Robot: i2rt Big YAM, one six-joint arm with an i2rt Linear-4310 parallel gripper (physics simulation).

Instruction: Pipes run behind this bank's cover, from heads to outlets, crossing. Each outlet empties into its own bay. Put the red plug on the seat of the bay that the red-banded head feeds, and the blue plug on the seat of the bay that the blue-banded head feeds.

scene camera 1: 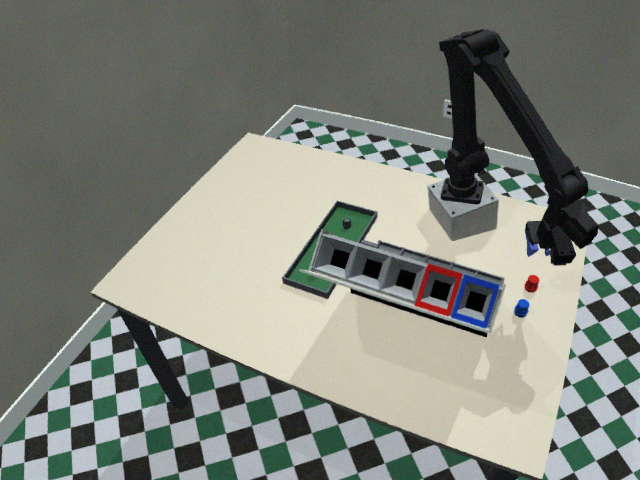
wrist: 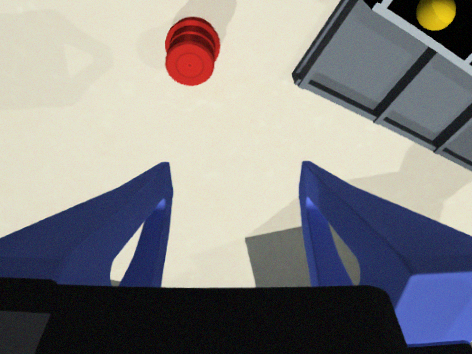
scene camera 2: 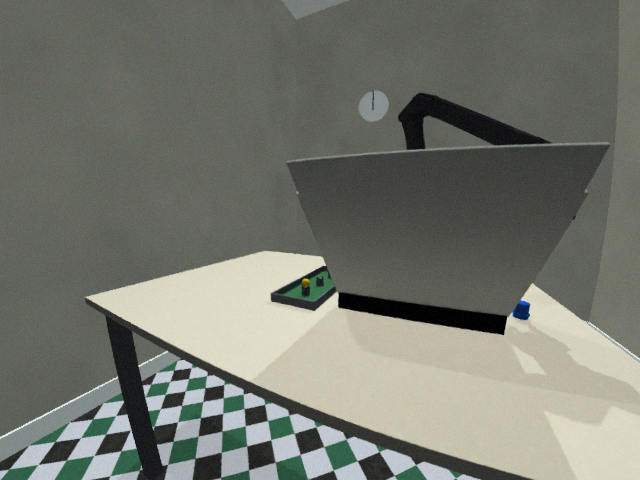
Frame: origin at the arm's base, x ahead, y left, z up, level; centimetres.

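Seen in the pictures: gripper, fingertip midpoint: (scene camera 1: pixel 536 254) (wrist: pixel 235 176); arm's base, link origin: (scene camera 1: pixel 462 192).
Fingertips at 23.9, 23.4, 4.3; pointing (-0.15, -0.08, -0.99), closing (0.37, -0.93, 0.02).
Pixels of each thing's top centre, then the offset from my fingertips to it, as dx, dy, dz. "spot": a spot on its surface instead.
- red plug, top centre: (wrist: pixel 189 65) (scene camera 1: pixel 533 278) -2.5, +1.9, -11.6
- blue plug, top centre: (scene camera 1: pixel 523 303) (scene camera 2: pixel 522 302) +7.1, +0.0, -11.6
- bank's cover, surface spot: (scene camera 2: pixel 439 222) spot: +33.0, -25.3, +8.9
- red-banded head, surface spot: (scene camera 1: pixel 422 285) spot: +33.4, -24.2, +16.6
- blue-banded head, surface spot: (scene camera 1: pixel 459 296) spot: +34.1, -16.7, +16.7
- green tray, top centre: (scene camera 1: pixel 340 243) (scene camera 2: pixel 327 278) +0.5, -54.1, -12.5
- yellow ball, top centre: (wrist: pixel 444 18) +6.3, -12.1, -12.3
The red plug (scene camera 1: pixel 531 283) (wrist: pixel 190 62) stands upright on the table beyond the bank's right end. The blue plug (scene camera 1: pixel 521 308) (scene camera 2: pixel 522 310) stands close to it, nearer the front. My gripper (scene camera 1: pixel 540 252) (wrist: pixel 235 176) is partly open and empty, above the table; in the wrist view the red plug lies ahead of the fingertips, slightly left. The bank's cover (scene camera 2: pixel 439 222) hides the pipes. On top are several heads; the red-banded head (scene camera 1: pixel 422 285) is second from the right and the blue-banded head (scene camera 1: pixel 459 296) is rightmost. Part of the grey bays (wrist: pixel 345 65) shows in the wrist view.
A green tray (scene camera 1: pixel 333 223) (scene camera 2: pixel 292 301) with dark rims lies at the bank's left, partly under it. It holds short dark posts, one (scene camera 2: pixel 306 290) topped by a yellow ball. Another yellow ball (wrist: pixel 436 12) shows in a dark opening above the bays. The robot's grey base (scene camera 1: pixel 462 217) stands behind the bank.
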